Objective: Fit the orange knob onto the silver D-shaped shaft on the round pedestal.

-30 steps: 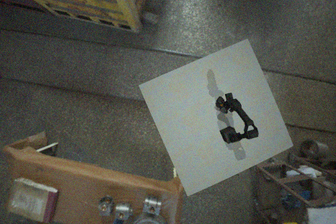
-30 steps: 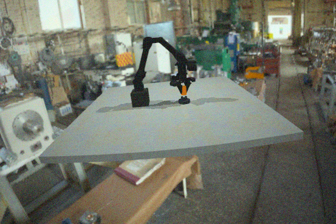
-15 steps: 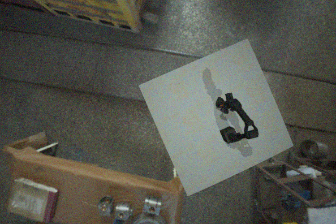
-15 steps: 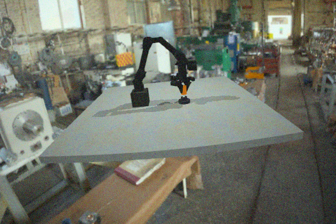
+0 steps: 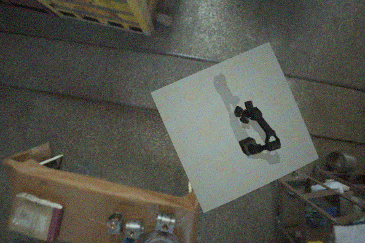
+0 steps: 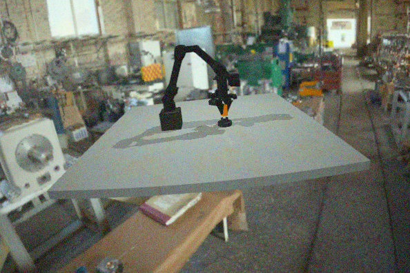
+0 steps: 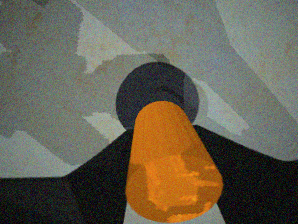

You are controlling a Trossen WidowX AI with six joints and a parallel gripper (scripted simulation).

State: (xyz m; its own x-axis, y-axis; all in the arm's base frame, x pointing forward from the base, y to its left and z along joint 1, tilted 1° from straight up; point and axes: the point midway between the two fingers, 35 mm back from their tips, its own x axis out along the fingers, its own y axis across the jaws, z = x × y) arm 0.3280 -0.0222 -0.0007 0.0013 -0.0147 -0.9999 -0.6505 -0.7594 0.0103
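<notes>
Right now the orange knob is 30 mm above my gripper tip. The rest, counted from my gripper tip: round pedestal 40 mm below.
</notes>
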